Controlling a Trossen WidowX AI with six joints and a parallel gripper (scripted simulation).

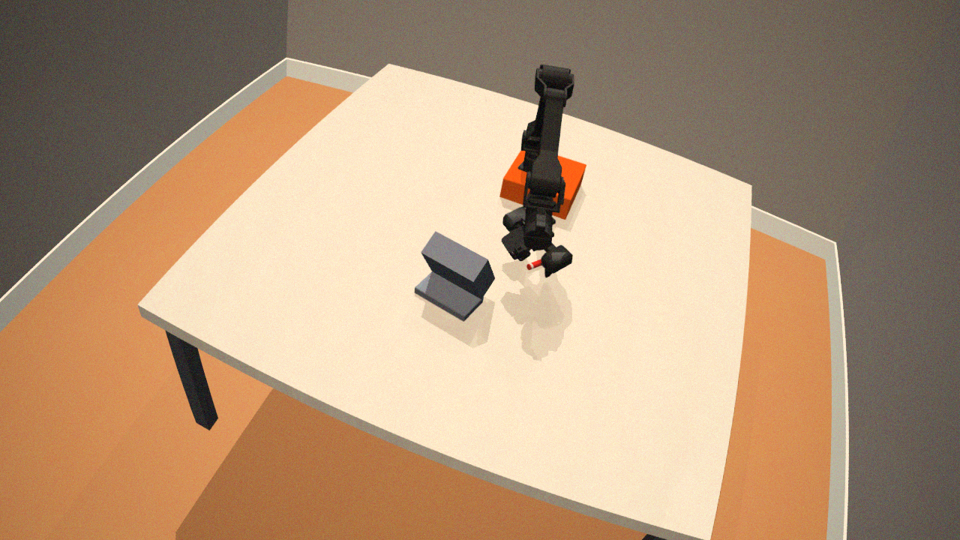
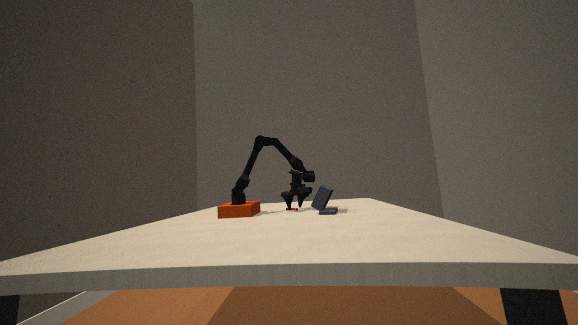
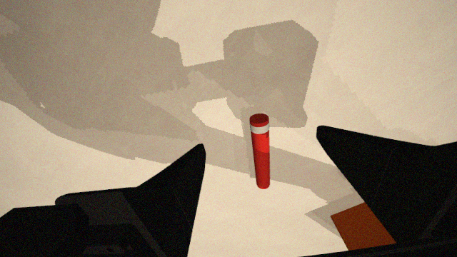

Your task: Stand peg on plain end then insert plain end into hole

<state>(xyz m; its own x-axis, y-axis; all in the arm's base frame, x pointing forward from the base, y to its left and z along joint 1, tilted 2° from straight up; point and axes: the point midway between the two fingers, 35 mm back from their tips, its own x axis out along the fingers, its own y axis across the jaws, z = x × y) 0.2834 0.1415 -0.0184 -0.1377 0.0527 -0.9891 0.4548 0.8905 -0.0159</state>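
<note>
Now: gripper tip 10 mm past the red peg. Round my gripper tip: flat foot (200 mm ahead, 110 mm to the right); grey sloped panel (180 mm ahead, 110 mm to the right, 70 mm above).
</note>
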